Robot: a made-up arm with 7 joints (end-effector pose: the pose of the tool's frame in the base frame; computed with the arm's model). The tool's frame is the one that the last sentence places. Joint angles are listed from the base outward.
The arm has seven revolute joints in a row. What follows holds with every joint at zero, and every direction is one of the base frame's.
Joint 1 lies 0.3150 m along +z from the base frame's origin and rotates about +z.
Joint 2 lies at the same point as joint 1 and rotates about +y.
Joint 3 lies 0.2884 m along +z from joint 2 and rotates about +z.
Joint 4 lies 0.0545 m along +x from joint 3 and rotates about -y.
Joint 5 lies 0.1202 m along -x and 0.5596 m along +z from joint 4 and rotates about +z.
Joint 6 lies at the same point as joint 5 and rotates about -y.
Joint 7 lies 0.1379 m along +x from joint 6 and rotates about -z.
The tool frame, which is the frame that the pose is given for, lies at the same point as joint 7; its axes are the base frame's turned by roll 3.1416, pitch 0.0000 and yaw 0.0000 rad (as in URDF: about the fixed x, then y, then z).
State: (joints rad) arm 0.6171 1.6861 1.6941 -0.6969 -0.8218 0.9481 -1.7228
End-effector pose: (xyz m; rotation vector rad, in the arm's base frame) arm 0.4302 0.8439 0.2129 0.2108 -2.1028 0.4554
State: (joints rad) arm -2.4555 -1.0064 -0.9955 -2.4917 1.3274 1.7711 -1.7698
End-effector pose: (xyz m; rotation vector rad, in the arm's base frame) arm -0.5586 0.1858 0.4603 0.7101 -0.9224 1.3345
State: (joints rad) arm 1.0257 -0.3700 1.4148 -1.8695 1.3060 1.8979 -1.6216
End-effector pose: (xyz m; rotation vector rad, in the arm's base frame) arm -0.5929 0.4438 0.5695 0.6144 -2.1715 0.2724
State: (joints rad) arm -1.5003 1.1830 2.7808 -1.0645 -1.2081 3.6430 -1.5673
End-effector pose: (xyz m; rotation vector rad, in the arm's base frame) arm 0.0702 -0.4577 0.9578 0.0271 -0.3380 1.7844
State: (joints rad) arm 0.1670 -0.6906 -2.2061 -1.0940 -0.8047 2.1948 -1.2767
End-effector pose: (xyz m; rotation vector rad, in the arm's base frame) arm -0.6127 -0.6037 0.7097 2.3058 -0.9977 -0.4640
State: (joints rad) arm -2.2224 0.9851 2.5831 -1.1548 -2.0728 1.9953 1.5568
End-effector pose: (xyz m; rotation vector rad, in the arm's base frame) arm 0.1009 -0.3606 1.1514 0.6820 -1.9020 2.2294
